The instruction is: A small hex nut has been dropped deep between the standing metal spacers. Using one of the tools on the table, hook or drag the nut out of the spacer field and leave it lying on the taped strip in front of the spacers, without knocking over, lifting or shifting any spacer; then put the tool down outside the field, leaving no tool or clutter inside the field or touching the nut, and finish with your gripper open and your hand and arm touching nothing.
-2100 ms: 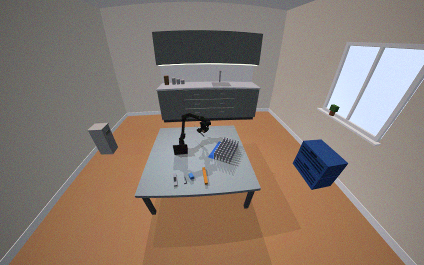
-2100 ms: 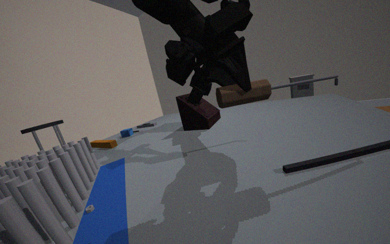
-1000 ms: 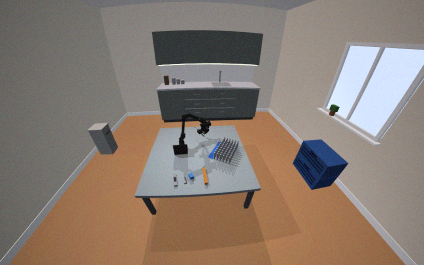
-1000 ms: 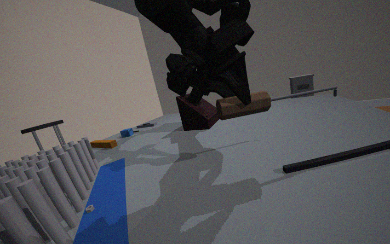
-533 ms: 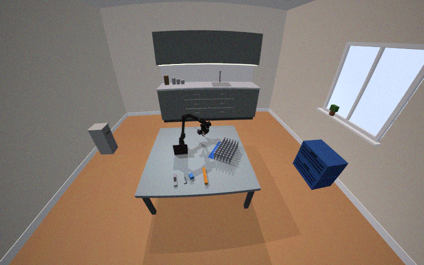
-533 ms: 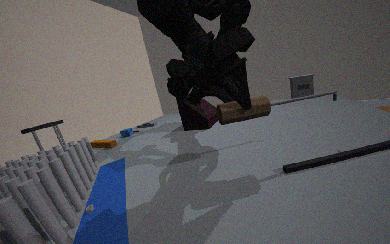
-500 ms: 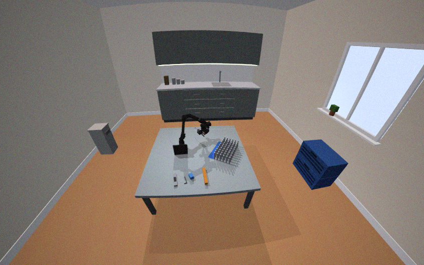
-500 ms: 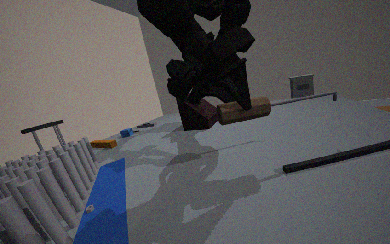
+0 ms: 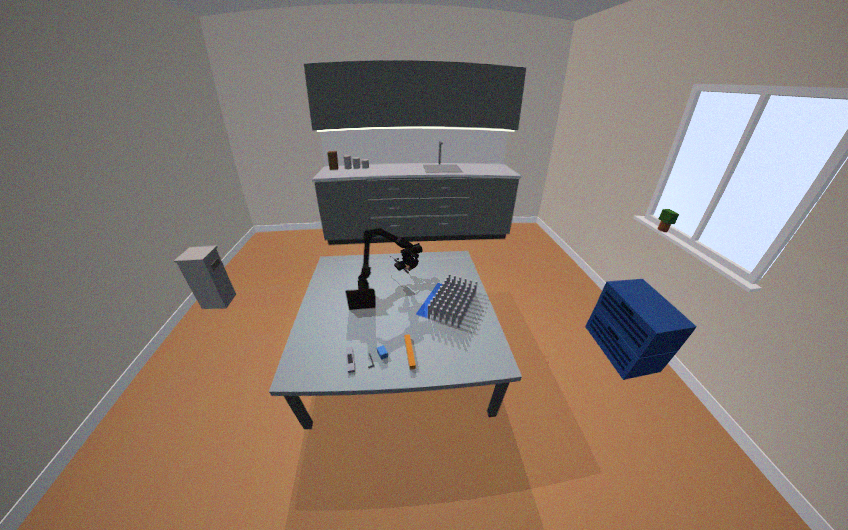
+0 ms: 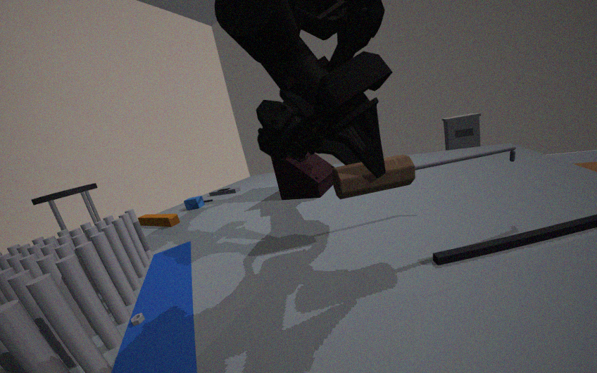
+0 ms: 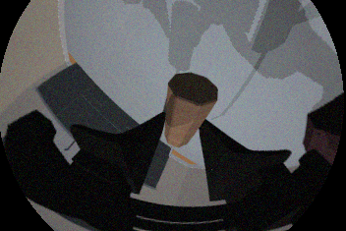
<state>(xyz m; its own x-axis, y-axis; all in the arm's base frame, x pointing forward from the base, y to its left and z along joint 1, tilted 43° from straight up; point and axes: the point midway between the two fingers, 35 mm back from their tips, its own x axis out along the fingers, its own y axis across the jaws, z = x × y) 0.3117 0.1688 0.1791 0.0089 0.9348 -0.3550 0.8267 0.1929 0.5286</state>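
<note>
Right now the hook tool is 9 cm to the left of my gripper tip, 5 cm behind it and 1 cm below it. The rest, counted from my gripper tip: hex nut (26 cm to the right, 19 cm ahead, 10 cm below); blue taped strip (28 cm to the right, 15 cm ahead, 10 cm below); orange block (71 cm to the right, 9 cm below, 7 cm behind).
</note>
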